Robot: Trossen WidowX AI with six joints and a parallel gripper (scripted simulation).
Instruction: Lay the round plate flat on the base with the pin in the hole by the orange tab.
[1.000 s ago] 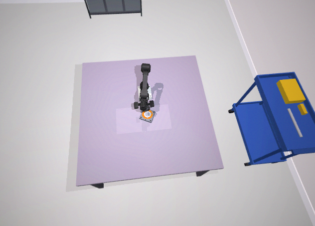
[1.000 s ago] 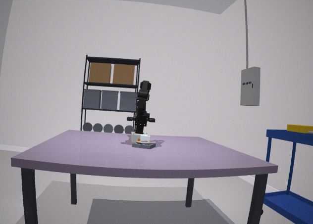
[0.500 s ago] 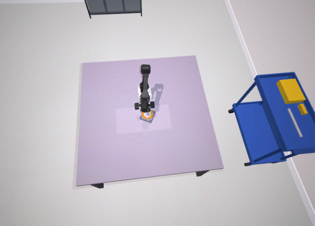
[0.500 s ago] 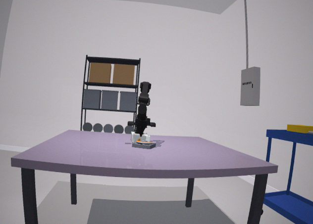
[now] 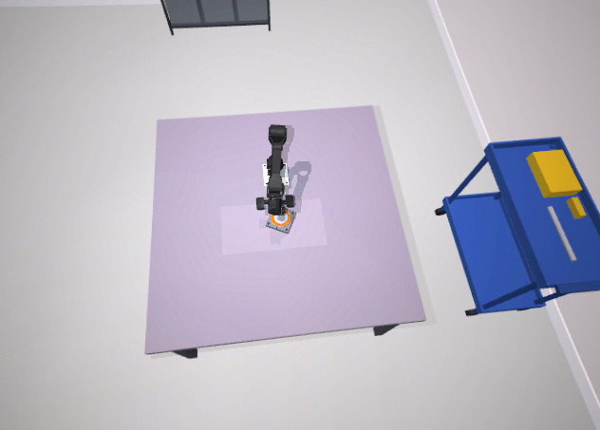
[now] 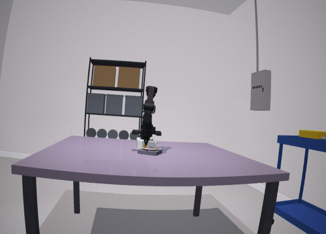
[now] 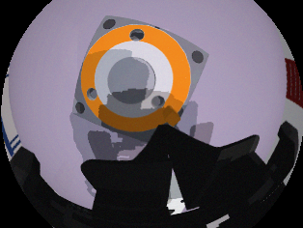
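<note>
Now: the round plate 30 mm ahead of my gripper tip and 10 mm to the left of it. The rest, counted from my gripper tip: base: 40 mm ahead, 30 mm to the left, 20 mm below.
</note>
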